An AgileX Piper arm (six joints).
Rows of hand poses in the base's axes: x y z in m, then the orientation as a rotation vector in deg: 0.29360, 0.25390, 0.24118, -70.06, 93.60, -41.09; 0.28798, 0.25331, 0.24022, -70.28, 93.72, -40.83; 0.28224, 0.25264, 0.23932, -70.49, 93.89, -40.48; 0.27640, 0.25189, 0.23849, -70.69, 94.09, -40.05; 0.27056, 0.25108, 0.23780, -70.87, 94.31, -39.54; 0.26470, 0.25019, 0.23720, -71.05, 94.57, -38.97; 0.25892, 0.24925, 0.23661, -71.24, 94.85, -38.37; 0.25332, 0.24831, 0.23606, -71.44, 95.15, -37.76; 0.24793, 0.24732, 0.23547, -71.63, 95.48, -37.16
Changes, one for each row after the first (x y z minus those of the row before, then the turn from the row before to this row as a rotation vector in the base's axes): -0.00562, -0.00059, -0.00096, 0.04, 0.26, 0.14; -0.00574, -0.00067, -0.00090, 0.10, 0.32, 0.15; -0.00584, -0.00075, -0.00083, 0.16, 0.36, 0.17; -0.00584, -0.00081, -0.00069, 0.22, 0.38, 0.18; -0.00586, -0.00089, -0.00060, 0.26, 0.43, 0.18; -0.00578, -0.00094, -0.00059, 0.27, 0.46, 0.19; -0.00560, -0.00094, -0.00055, 0.27, 0.48, 0.19; -0.00539, -0.00099, -0.00059, 0.27, 0.50, 0.16
